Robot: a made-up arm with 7 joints.
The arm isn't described. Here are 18 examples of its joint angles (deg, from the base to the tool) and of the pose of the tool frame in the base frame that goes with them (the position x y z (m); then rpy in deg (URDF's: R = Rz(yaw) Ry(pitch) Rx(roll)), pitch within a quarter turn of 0, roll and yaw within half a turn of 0).
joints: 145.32 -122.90 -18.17 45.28 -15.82 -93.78 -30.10
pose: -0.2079 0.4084 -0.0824 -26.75 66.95 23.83
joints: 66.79 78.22 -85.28 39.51 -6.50 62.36 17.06
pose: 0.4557 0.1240 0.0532 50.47 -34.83 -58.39
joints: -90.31 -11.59 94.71 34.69 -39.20 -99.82 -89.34
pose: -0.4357 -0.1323 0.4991 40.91 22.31 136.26
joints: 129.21 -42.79 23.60 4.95 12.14 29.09 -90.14
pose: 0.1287 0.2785 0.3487 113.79 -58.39 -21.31
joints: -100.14 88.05 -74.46 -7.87 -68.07 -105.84 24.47
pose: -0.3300 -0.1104 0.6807 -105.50 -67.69 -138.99
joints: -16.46 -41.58 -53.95 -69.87 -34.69 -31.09 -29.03
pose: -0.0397 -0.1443 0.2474 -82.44 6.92 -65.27
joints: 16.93 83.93 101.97 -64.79 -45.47 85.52 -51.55
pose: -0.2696 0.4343 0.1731 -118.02 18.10 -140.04
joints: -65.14 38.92 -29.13 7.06 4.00 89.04 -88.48
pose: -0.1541 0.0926 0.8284 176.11 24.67 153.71
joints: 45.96 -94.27 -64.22 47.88 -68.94 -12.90 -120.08
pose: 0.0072 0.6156 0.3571 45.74 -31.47 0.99
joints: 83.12 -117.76 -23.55 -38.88 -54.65 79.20 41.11
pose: 0.1246 0.1835 0.0639 -62.43 -19.30 1.27
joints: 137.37 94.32 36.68 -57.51 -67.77 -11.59 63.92
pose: -0.0330 0.2185 0.2649 -78.34 -20.13 -140.71
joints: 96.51 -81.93 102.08 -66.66 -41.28 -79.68 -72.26
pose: 0.1615 0.1678 0.6550 113.87 -21.81 42.12
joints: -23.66 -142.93 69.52 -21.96 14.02 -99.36 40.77
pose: 0.1554 -0.1769 0.8518 116.66 -64.29 129.30
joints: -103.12 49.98 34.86 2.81 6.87 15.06 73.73
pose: -0.3366 -0.1716 0.3872 -99.80 27.88 -74.15
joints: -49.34 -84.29 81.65 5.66 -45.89 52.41 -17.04
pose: -0.1140 0.3175 0.4421 52.09 58.91 26.46
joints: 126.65 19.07 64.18 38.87 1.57 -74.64 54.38
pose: 0.5473 0.6194 0.2902 72.21 37.79 16.80
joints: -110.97 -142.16 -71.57 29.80 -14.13 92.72 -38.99
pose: 0.3095 0.3460 0.6875 121.66 57.19 -10.37
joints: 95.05 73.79 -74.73 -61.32 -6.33 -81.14 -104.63
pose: 0.1734 -0.1810 0.5587 147.87 -47.25 1.16
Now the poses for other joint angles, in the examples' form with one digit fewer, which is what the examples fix.
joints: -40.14 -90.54 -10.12 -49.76 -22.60 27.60 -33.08
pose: -0.196 0.008 0.515 -138.0 32.3 -82.5
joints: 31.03 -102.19 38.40 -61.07 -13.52 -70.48 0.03
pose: 0.309 -0.230 0.260 -6.4 -29.5 -78.0
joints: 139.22 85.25 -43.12 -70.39 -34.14 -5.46 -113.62
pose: 0.160 -0.031 0.128 -0.1 11.4 123.4
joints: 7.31 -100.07 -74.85 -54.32 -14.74 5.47 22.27
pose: 0.059 0.052 0.661 -176.6 -10.5 -14.1
